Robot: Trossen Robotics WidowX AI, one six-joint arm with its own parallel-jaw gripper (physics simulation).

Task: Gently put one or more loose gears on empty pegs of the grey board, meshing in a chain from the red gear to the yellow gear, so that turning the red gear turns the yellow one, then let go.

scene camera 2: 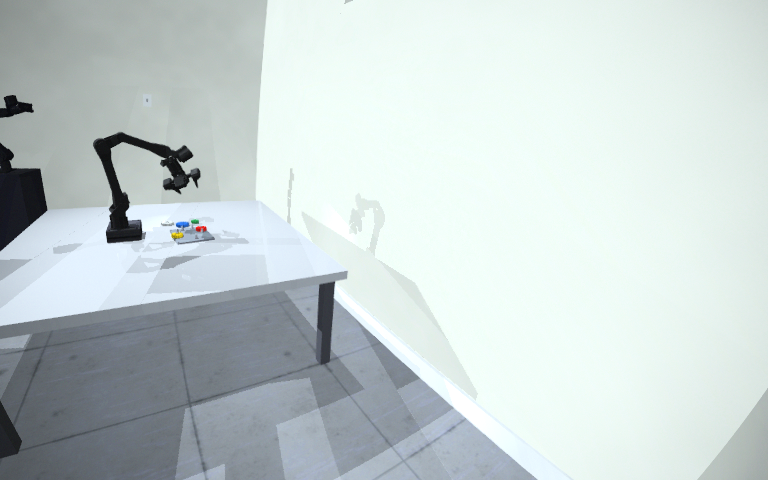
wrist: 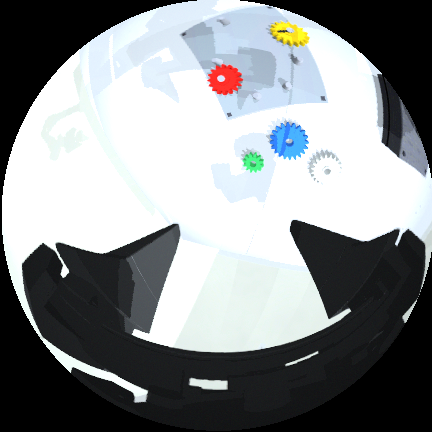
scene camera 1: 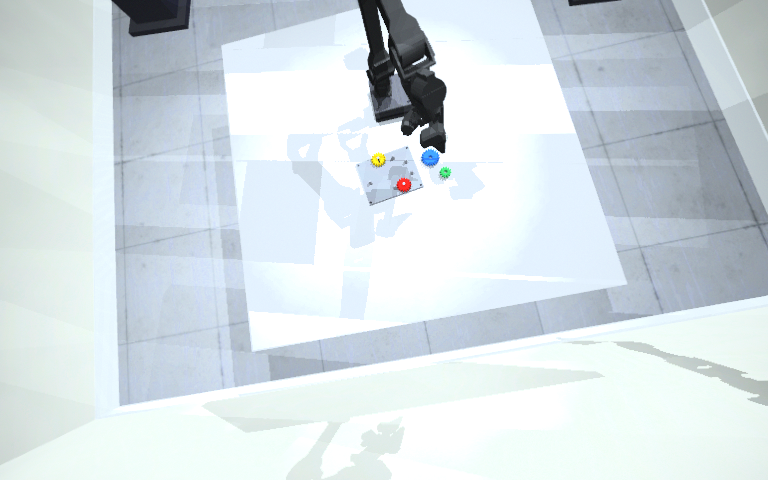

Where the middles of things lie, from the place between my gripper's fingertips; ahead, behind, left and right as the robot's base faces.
Labels:
My hand is 18 cm above the blue gear [wrist: 278, 138], 4 cm past it and 1 cm to the left of it. Round my hand: white gear [wrist: 330, 161] (18 cm below, 12 cm behind, 2 cm to the left); then red gear [wrist: 230, 74] (17 cm below, 12 cm to the right, 6 cm ahead); then grey board [scene camera 1: 383, 178] (18 cm below, 17 cm to the right, 1 cm ahead).

